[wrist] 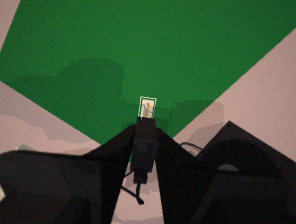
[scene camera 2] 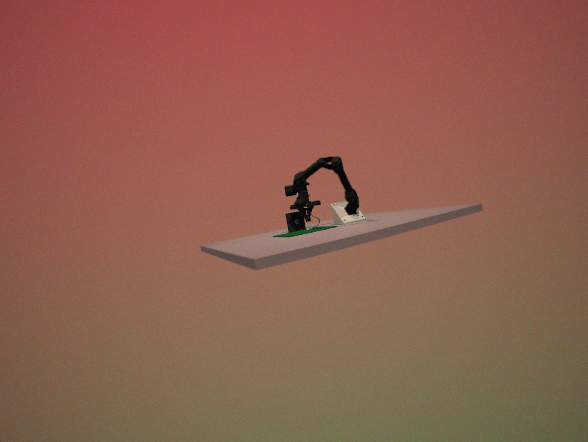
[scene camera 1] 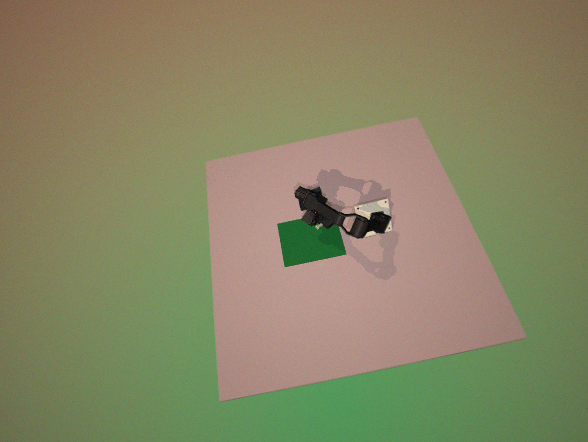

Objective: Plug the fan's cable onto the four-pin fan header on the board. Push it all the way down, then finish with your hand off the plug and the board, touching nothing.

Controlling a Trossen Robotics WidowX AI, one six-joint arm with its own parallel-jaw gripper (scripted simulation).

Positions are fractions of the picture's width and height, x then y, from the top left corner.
Labels:
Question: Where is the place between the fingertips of the gripper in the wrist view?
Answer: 0.49, 0.58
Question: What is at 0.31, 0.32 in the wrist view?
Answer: A green board.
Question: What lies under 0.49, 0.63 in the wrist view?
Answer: A black plug.

